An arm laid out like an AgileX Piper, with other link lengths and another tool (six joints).
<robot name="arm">
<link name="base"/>
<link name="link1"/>
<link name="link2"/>
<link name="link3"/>
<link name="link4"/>
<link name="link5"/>
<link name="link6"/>
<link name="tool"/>
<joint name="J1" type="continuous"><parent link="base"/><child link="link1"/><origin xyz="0 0 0.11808" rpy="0 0 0"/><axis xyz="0 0 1"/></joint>
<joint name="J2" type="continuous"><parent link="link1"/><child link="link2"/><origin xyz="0 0 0" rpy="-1.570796 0 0"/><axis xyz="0 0 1"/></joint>
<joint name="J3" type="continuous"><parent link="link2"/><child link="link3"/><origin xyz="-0.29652 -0.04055 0" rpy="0 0 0"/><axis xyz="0 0 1"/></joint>
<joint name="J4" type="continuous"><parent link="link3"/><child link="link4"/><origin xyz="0.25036 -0.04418 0" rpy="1.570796 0 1.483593"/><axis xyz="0 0 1"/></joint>
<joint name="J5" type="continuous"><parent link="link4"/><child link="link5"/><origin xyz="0 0 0" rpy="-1.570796 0 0"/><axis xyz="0 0 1"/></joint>
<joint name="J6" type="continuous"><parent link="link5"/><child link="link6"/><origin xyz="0 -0.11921 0" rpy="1.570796 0 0"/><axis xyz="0 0 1"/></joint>
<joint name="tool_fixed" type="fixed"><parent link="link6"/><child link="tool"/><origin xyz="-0.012 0.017 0.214" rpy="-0.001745 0 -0.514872"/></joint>
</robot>
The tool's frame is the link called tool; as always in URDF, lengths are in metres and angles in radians. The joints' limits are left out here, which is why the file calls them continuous.
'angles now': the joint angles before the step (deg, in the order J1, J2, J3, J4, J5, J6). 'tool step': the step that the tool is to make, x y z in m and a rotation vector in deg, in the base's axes. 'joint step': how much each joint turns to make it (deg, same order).
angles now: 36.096, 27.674, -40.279, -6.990, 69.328, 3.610
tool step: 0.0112, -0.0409, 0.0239, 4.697, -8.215, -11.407
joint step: -11.561, -10.829, 2.286, -0.022, -0.916, -0.044
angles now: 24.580, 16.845, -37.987, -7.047, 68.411, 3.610
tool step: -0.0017, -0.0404, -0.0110, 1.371, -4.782, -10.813
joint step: -10.956, -10.191, 5.839, -0.104, -0.634, -0.183
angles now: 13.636, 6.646, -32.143, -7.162, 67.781, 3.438
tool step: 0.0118, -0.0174, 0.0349, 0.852, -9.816, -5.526
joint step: -6.957, -5.904, 1.490, 0.484, -5.557, -1.112
